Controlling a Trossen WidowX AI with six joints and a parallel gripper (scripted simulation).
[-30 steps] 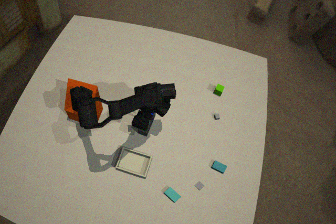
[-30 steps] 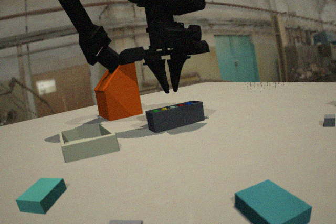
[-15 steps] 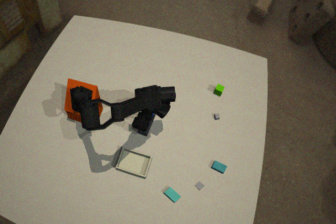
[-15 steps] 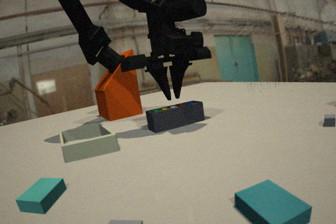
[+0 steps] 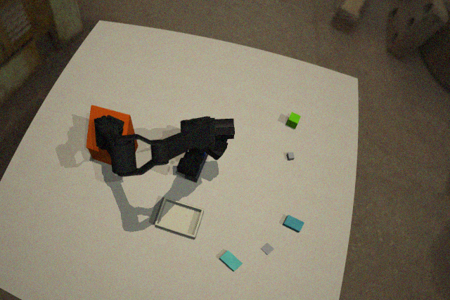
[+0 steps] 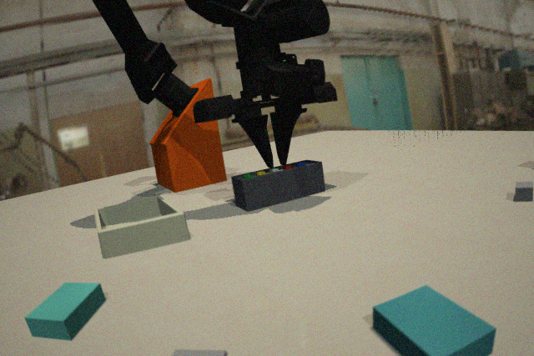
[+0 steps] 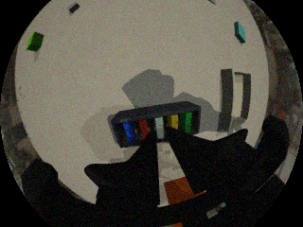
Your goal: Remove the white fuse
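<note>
The white fuse is 20 mm below my gripper tip. From my gripper tip the other things lie so: blue fuse (40 mm to the left, 20 mm below); yellow fuse (20 mm to the right, 20 mm below); red fuse (20 mm to the left, 20 mm below).
</note>
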